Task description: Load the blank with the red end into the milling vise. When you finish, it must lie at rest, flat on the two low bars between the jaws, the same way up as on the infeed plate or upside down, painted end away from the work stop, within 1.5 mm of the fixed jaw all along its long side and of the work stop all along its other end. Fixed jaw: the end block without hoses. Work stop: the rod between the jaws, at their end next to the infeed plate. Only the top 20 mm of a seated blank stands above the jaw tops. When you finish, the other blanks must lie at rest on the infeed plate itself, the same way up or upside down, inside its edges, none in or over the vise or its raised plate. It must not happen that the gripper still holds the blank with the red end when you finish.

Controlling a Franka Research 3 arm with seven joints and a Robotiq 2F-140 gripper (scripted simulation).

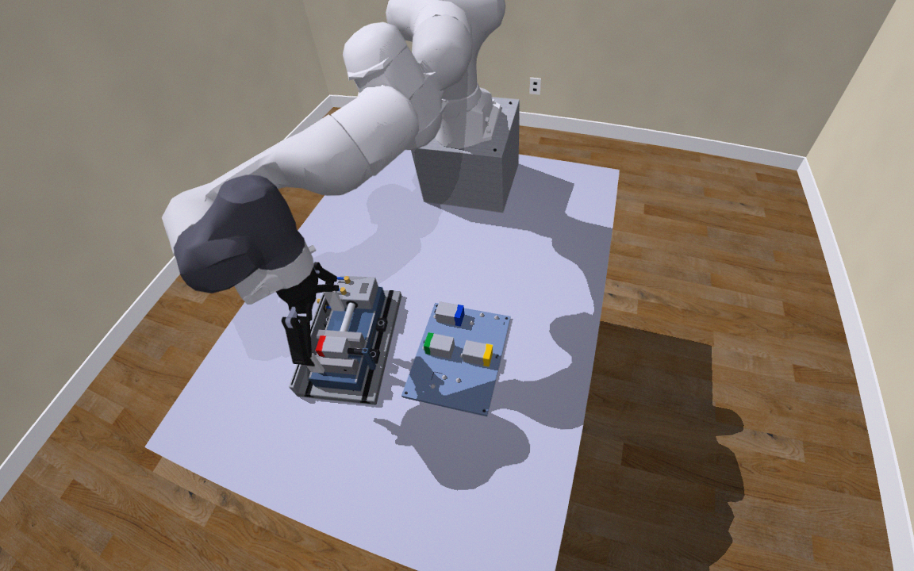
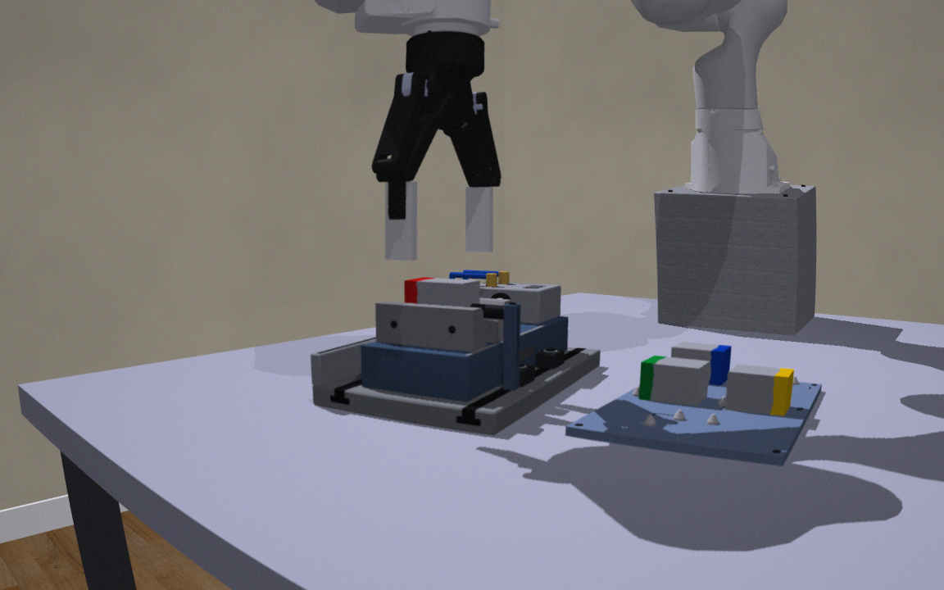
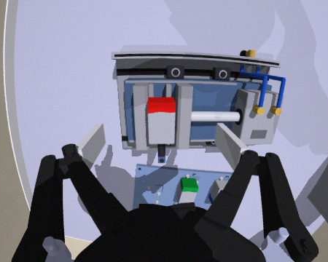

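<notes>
The red-ended blank lies 5 cm below my hand. From my hand the other things lie so: hosed end block: 16 cm behind, 5 cm to the right, 7 cm below; fixed jaw: 3 cm ahead, 1 cm to the left, 7 cm below; blue work stop rod: 2 cm behind, 6 cm to the left, 9 cm below.
</notes>
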